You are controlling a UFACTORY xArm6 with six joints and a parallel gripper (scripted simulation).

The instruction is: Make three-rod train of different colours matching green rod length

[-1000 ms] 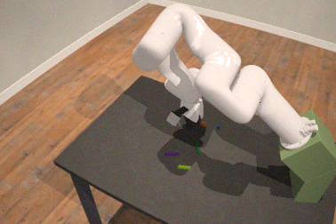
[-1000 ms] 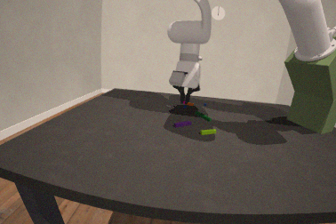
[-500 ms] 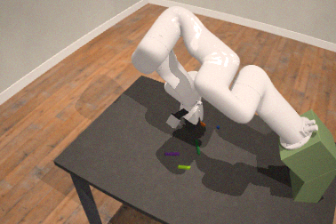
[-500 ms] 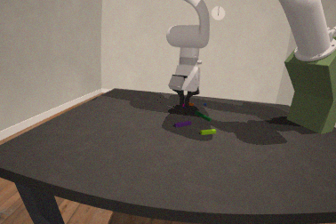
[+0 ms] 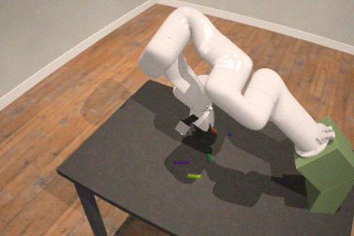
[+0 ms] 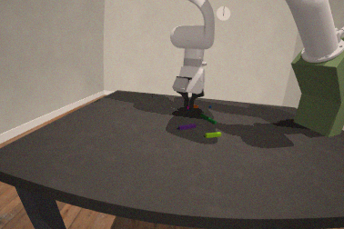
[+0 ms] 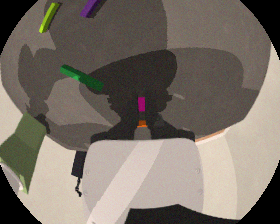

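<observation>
My hand is 20 mm above the magenta rod and 10 mm to the left of it. Also, from my hand: purple rod: 160 mm to the left, 30 mm below, 20 mm behind; green rod: 80 mm behind, 60 mm to the left, 30 mm below; orange rod: 80 mm to the right, 30 mm below, 20 mm behind.
</observation>
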